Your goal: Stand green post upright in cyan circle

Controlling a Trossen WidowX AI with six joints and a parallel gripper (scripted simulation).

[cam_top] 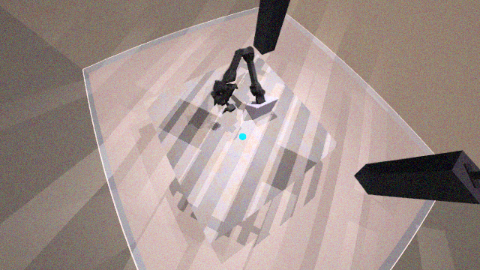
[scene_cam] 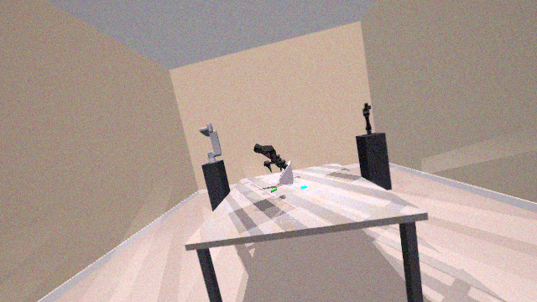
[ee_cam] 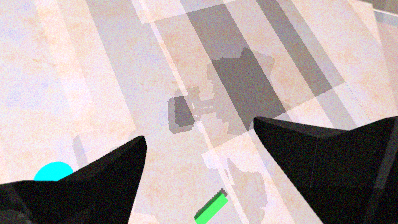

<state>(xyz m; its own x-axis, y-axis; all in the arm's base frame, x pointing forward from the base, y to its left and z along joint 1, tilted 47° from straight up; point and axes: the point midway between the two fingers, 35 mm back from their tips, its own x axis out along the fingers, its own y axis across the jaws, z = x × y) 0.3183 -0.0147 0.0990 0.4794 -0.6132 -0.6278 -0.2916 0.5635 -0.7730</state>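
Right now my gripper tip is 11 cm past the green post, 7 cm to the left of it and 20 cm above it. Also, from my gripper tip: cyan circle: 9 cm behind, 21 cm to the left, 20 cm below.
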